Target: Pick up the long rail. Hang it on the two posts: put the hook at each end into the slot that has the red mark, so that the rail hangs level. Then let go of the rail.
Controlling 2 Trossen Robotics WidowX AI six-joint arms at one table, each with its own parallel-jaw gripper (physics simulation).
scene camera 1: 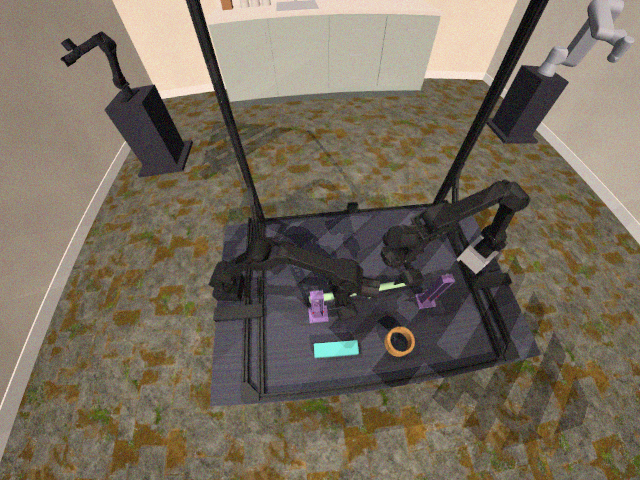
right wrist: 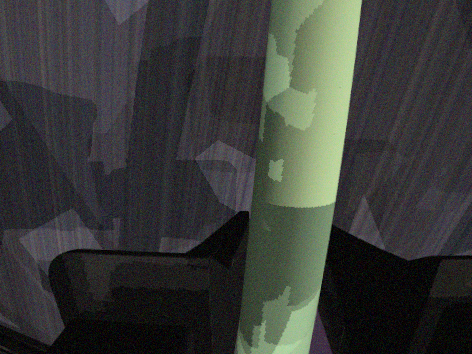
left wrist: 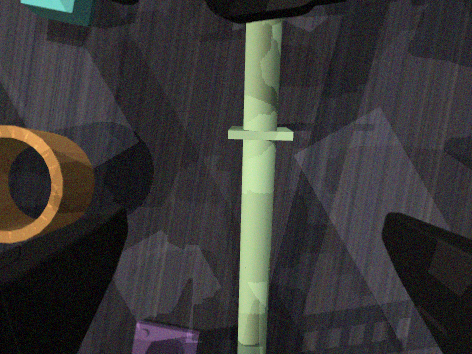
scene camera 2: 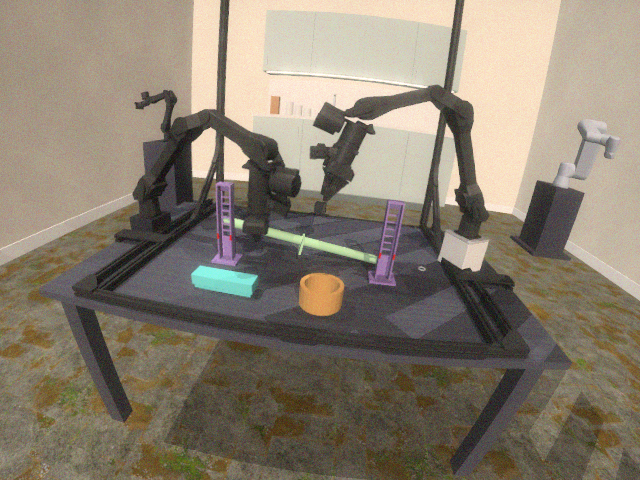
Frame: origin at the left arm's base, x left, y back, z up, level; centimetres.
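Seen in the pictures: left gripper, fingertip midpoint: [scene camera 1: 389, 272] [left wrist: 256, 221] [scene camera 2: 323, 197]; right gripper, fingertip midpoint: [scene camera 1: 337, 297] [right wrist: 272, 220] [scene camera 2: 257, 240]; left arm's base, origin of the base link: [scene camera 1: 483, 249] [scene camera 2: 467, 234]; right arm's base, origin of the base link: [scene camera 1: 226, 284] [scene camera 2: 150, 214].
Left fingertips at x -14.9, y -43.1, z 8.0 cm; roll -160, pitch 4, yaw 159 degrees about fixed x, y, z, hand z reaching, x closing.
Pixels of each thing's top centre, then the offset from my left fingertips to it. "pt": a spot on its surface instead.
- left purple post, surface spot: [scene camera 2: 226, 249] pt dx -8.0, dy -24.2, dz -15.9 cm
- right purple post, surface spot: [scene camera 2: 383, 266] pt dx +13.1, dy +13.2, dz -15.3 cm
- turquoise block, middle of its top: [scene camera 2: 224, 275] [scene camera 1: 336, 348] dx +7.2, dy -26.8, dz -15.1 cm
- orange ring-shaped cup, middle of its top: [left wrist: 5, 184] [scene camera 2: 322, 283] [scene camera 1: 401, 340] dx +18.7, dy -7.4, dz -13.6 cm
The long pale green rail [scene camera 1: 391, 285] [scene camera 2: 336, 248] [left wrist: 259, 170] [right wrist: 305, 150] slants in scene camera 2: its left end is higher, above the red marks of the left purple post [scene camera 1: 318, 314] [scene camera 2: 226, 249]. Its right end is beside the right purple post [scene camera 1: 427, 302] [scene camera 2: 383, 266], near its red marks. I cannot tell whether either hook sits in a slot. My right gripper [scene camera 2: 255, 226] [right wrist: 272, 220] is shut on the rail near its left end. My left gripper [scene camera 2: 320, 206] [left wrist: 256, 221] is open and empty above the rail, its fingers wide apart on either side in the left wrist view.
A turquoise block [scene camera 1: 336, 349] [scene camera 2: 224, 281] [left wrist: 55, 5] lies in front of the left post. An orange ring-shaped cup [scene camera 1: 388, 347] [scene camera 2: 321, 302] [left wrist: 75, 172] stands to its right, in front of the rail. Dark frame bars run along the table's edges.
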